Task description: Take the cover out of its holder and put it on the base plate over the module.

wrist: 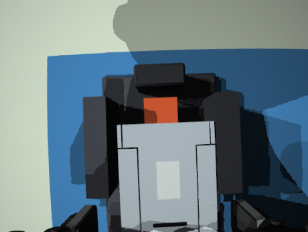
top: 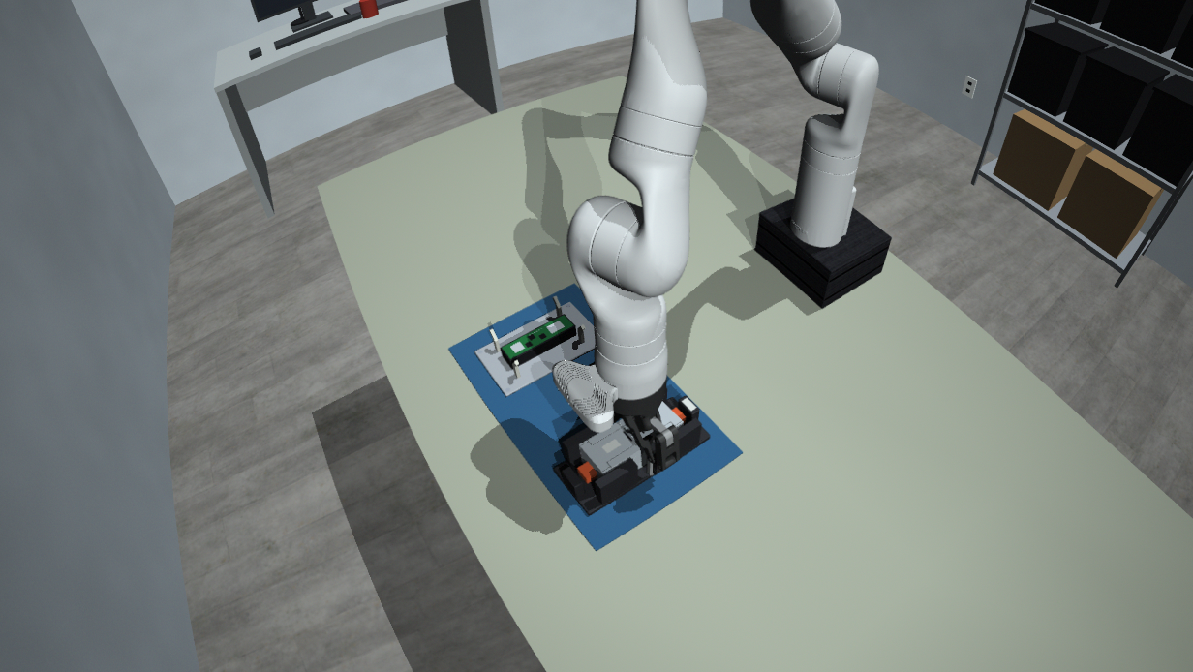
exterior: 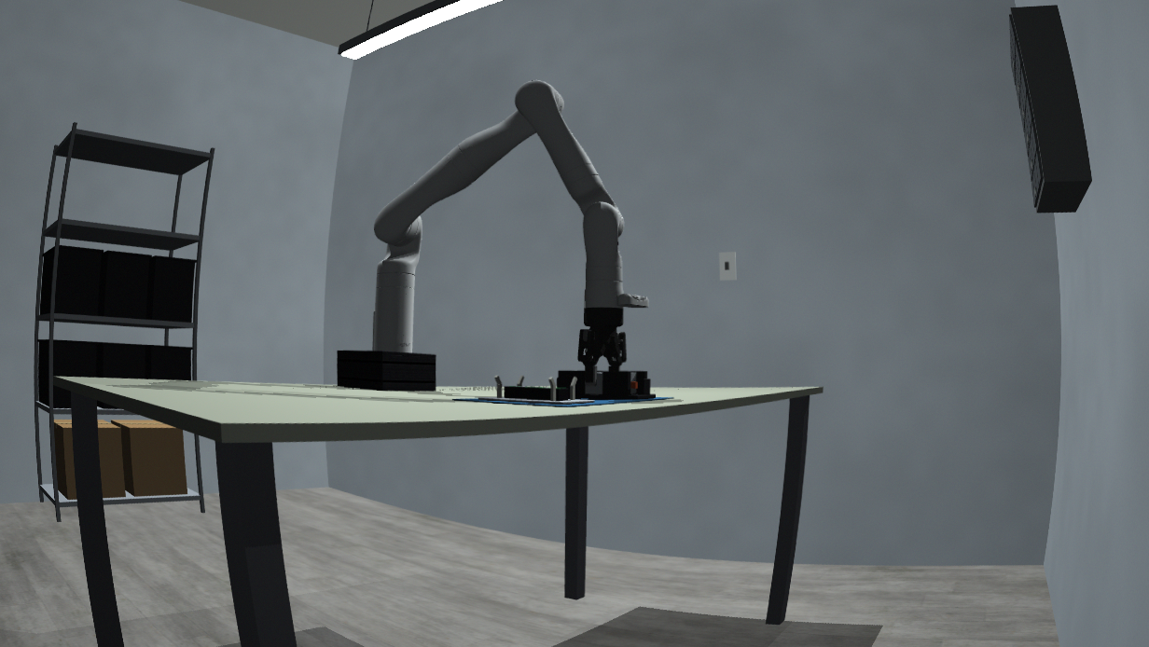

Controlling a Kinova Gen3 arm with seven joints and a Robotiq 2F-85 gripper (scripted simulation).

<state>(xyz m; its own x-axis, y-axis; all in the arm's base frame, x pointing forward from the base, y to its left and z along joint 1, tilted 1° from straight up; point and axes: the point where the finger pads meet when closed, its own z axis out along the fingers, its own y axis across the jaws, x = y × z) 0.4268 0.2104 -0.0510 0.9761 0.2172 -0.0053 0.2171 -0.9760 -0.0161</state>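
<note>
The cover is right at my hand.
</note>
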